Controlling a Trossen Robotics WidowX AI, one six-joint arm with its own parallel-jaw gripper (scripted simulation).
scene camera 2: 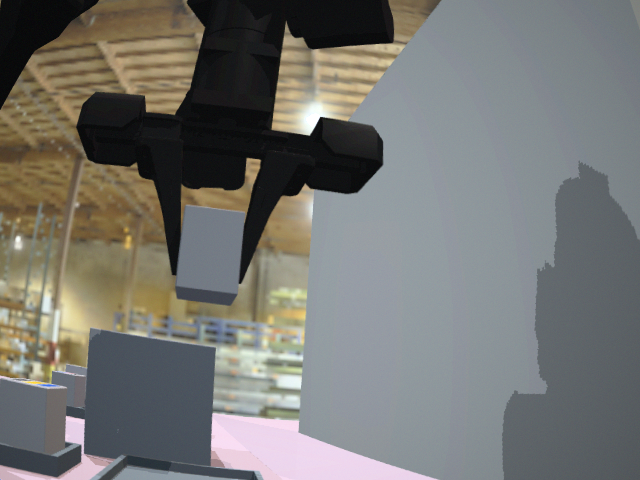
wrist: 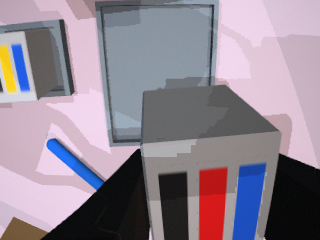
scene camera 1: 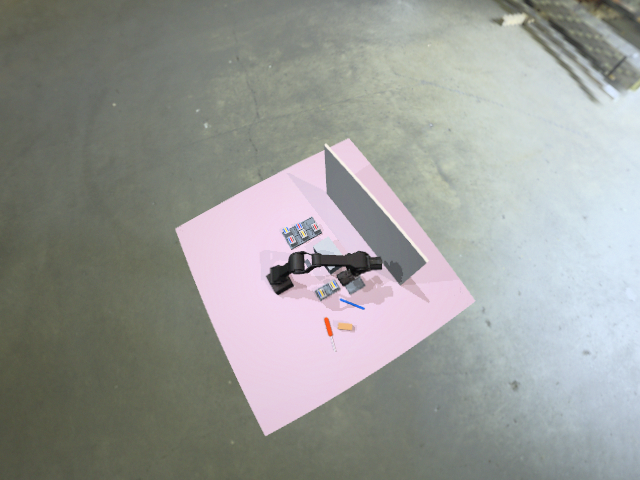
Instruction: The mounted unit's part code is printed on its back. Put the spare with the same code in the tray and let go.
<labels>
same spot on grey wall panel: [scene camera 1: 400, 255] = [scene camera 2: 534, 65]
</labels>
